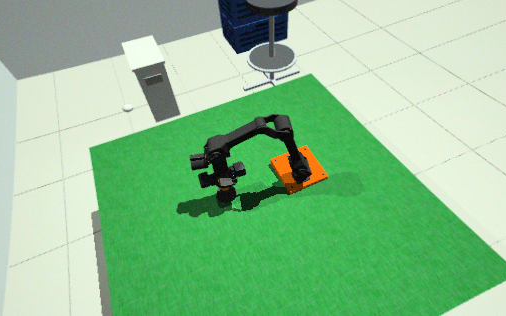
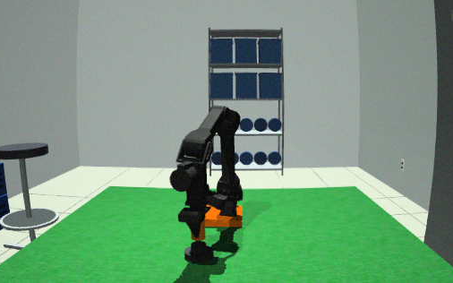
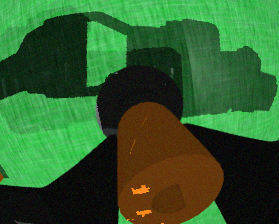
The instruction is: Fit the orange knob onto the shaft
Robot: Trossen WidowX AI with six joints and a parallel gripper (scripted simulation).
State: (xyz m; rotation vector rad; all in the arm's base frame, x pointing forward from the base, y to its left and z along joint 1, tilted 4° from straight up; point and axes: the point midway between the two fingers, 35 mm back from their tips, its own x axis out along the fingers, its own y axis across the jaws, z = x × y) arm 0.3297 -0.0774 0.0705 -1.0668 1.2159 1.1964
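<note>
My gripper tip is now 2 cm below the orange knob. Round my gripper tip: dark round pedestal (4 cm below).
</note>
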